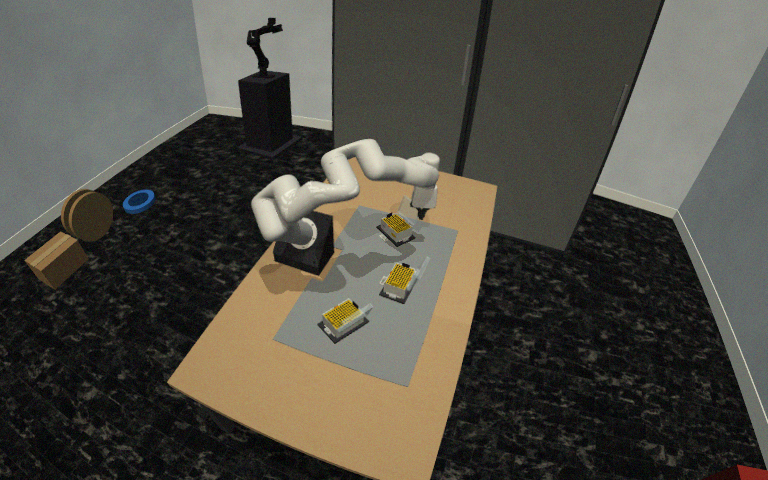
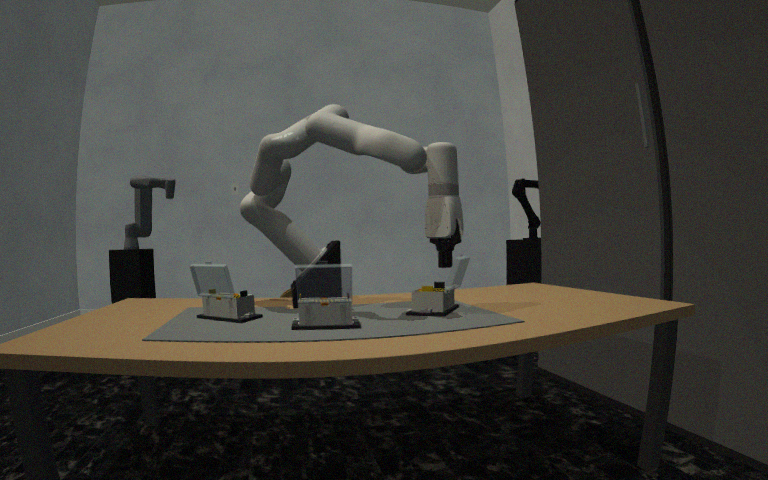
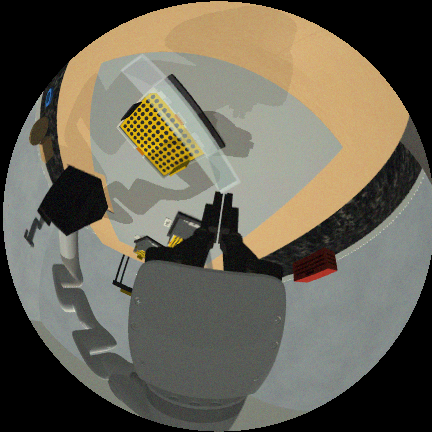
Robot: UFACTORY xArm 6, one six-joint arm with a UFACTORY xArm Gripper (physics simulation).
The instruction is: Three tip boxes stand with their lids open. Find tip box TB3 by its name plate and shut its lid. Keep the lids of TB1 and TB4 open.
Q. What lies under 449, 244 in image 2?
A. My gripper.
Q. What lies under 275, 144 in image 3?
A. A grey mat.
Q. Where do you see a tip box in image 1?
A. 394, 293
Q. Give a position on a tip box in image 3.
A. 183, 225
